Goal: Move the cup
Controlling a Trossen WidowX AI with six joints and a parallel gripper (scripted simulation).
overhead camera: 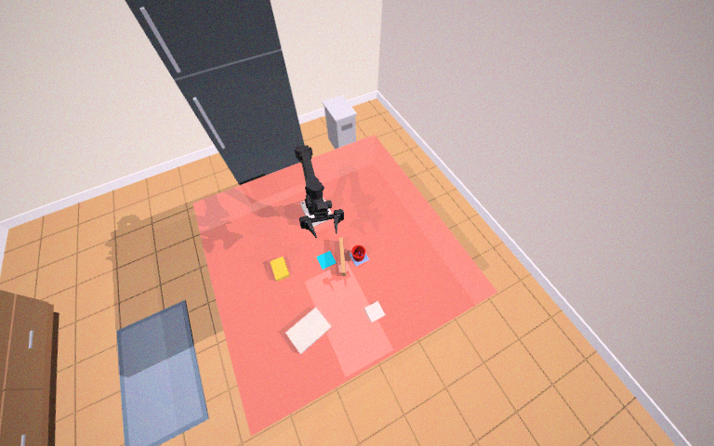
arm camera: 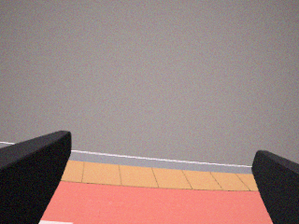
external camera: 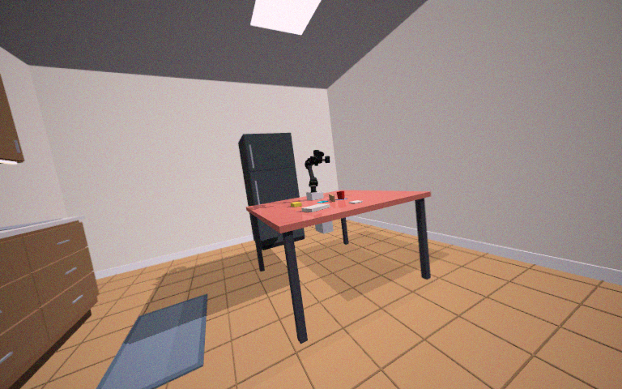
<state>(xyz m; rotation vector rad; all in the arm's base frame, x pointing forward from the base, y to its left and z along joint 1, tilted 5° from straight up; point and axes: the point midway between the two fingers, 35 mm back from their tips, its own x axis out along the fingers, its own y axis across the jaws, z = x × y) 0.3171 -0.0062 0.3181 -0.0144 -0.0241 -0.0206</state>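
Right now my gripper tip is 350 mm above the cup, 140 mm to the right of it and 30 mm past it. Also, from my gripper tip: cyan pad 400 mm below, 70 mm behind, 30 mm to the right; blue pad 400 mm below, 150 mm to the left, 30 mm behind; tall tan block 370 mm below, 60 mm to the left, 50 mm behind.
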